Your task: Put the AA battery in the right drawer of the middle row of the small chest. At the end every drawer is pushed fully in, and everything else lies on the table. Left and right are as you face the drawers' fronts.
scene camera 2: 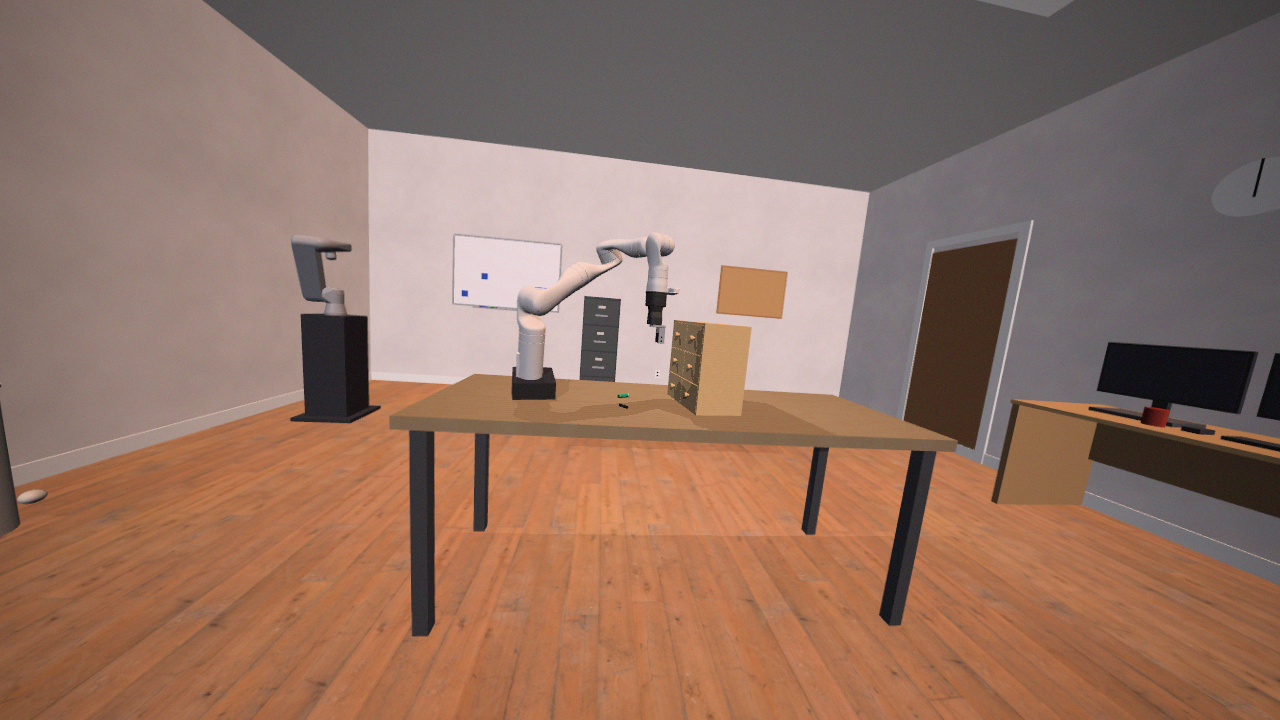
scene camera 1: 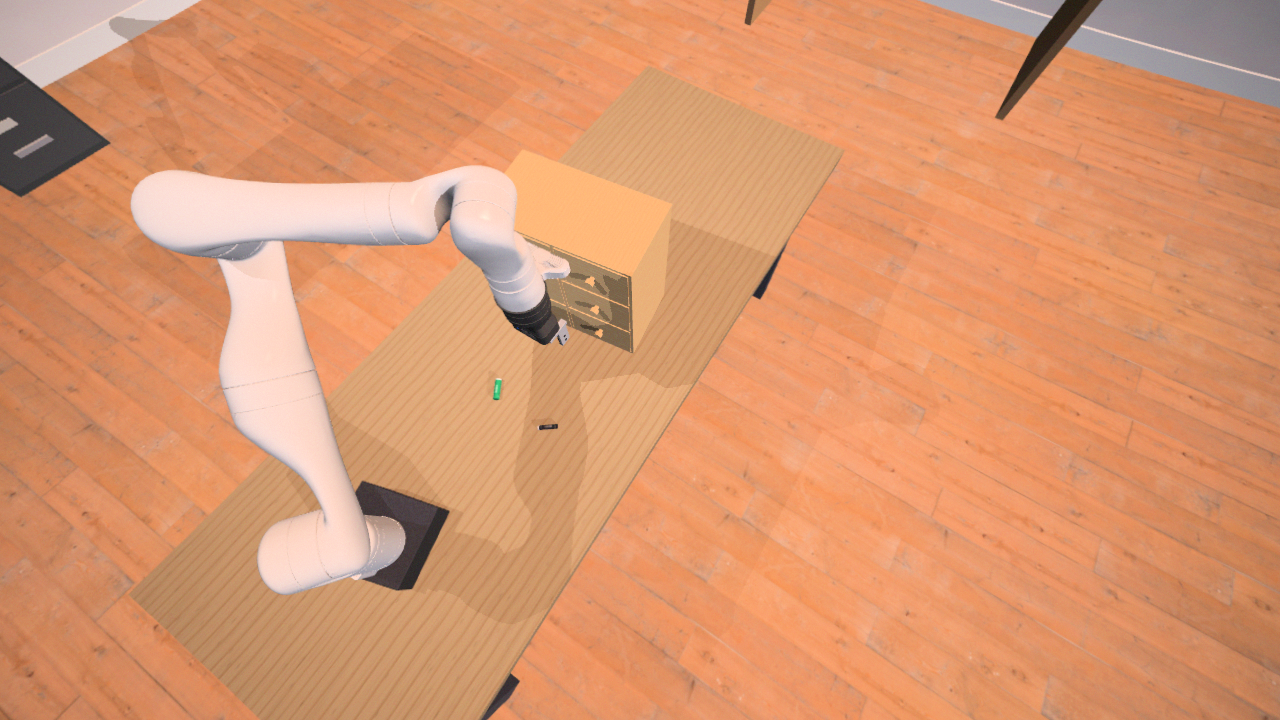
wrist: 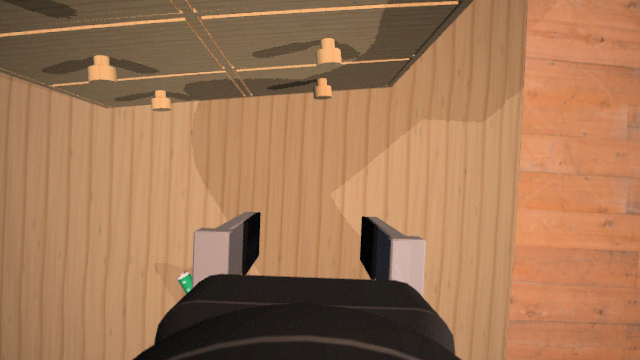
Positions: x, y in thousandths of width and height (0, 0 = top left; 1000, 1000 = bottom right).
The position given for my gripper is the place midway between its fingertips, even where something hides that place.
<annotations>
my gripper: scene camera 2 515, 477; scene camera 1 432, 463; wrist 485, 657
</annotations>
